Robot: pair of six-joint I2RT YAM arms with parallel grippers.
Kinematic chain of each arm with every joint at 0, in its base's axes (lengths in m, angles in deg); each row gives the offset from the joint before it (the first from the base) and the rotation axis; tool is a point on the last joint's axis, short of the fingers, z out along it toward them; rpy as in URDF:
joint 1: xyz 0 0 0.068 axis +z
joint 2: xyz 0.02 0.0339 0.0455 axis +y
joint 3: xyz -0.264 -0.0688 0 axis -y
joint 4: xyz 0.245 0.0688 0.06 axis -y
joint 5: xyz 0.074 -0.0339 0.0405 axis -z
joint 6: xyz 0.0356 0 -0.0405 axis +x
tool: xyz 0 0 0 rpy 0 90 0
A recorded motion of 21 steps. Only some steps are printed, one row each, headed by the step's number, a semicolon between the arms.
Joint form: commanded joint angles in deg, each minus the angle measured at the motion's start. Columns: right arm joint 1, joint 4, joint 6, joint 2, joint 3, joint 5; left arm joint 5, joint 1, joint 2, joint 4, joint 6, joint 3.
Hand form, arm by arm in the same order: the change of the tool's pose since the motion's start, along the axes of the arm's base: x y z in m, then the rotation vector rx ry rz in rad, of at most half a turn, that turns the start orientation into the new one. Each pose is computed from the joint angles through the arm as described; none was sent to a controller.
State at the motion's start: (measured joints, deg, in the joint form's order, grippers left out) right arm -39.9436 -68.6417 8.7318 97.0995 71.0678 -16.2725; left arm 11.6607 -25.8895 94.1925 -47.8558 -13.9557 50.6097
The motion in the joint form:
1: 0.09 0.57 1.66 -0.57 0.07 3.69; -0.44 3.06 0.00 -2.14 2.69 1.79
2: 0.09 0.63 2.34 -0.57 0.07 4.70; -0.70 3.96 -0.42 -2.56 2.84 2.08
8: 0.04 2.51 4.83 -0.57 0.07 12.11; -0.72 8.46 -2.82 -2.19 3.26 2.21
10: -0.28 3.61 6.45 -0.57 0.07 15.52; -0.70 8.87 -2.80 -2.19 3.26 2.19
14: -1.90 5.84 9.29 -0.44 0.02 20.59; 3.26 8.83 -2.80 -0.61 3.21 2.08
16: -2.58 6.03 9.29 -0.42 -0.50 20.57; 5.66 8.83 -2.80 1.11 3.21 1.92
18: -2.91 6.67 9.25 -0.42 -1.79 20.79; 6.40 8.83 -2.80 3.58 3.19 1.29
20: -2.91 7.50 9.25 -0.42 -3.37 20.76; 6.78 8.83 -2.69 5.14 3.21 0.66
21: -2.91 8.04 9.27 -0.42 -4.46 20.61; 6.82 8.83 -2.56 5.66 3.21 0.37
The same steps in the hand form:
1: -0.0010 -0.0015 0.0023 -0.0597 0.0318 -0.0219; 0.0090 0.0113 0.0069 0.0045 -0.0056 0.0072
2: -0.0013 -0.0020 0.0022 -0.0728 0.0448 -0.0322; 0.0108 0.0151 0.0097 0.0065 -0.0124 0.0202
8: -0.0016 -0.0080 0.0014 -0.1907 0.1078 -0.0709; 0.0175 0.0343 0.0202 -0.0107 -0.0611 0.0918
10: -0.0025 -0.0122 0.0013 -0.2473 0.1337 -0.1044; 0.0180 0.0360 0.0200 -0.0106 -0.0603 0.0990
14: -0.0068 -0.0238 0.0006 -0.3344 0.1684 -0.1854; 0.0197 0.0328 0.0203 -0.0843 -0.0607 0.0987
16: -0.0100 -0.0257 -0.0018 -0.3295 0.1751 -0.1960; 0.0218 0.0307 0.0202 -0.1330 -0.0720 0.0970
18: -0.0131 -0.0253 -0.0073 -0.3254 0.1872 -0.1988; 0.0238 0.0296 0.0182 -0.1560 -0.0977 0.0952
20: -0.0154 -0.0232 -0.0141 -0.3171 0.1972 -0.1964; 0.0243 0.0292 0.0155 -0.1671 -0.1089 0.0937
21: -0.0171 -0.0215 -0.0187 -0.3092 0.2033 -0.1951; 0.0243 0.0292 0.0139 -0.1684 -0.1103 0.0935

